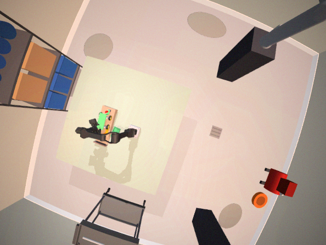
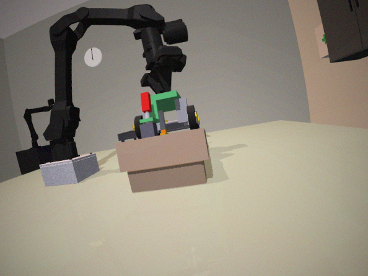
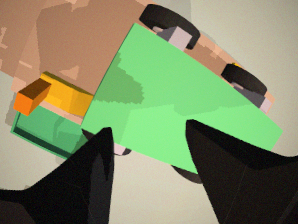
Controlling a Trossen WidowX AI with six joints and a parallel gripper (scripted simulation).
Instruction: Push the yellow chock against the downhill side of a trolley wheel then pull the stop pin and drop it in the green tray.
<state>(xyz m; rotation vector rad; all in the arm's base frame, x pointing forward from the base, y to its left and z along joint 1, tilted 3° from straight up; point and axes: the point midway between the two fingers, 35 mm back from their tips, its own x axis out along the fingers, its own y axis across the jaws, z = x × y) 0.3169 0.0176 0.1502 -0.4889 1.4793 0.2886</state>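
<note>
Right now my gripper tip is 2 cm past the red-headed stop pin, 17 cm to the left of it and 4 cm above it. From my gripper tip the other things lie so: trolley (1 cm ahead, 6 cm to the right, 6 cm below); then tan ramp (1 cm ahead, 5 cm to the right, 12 cm below); then yellow chock (3 cm behind, 5 cm to the left, 9 cm below).
</note>
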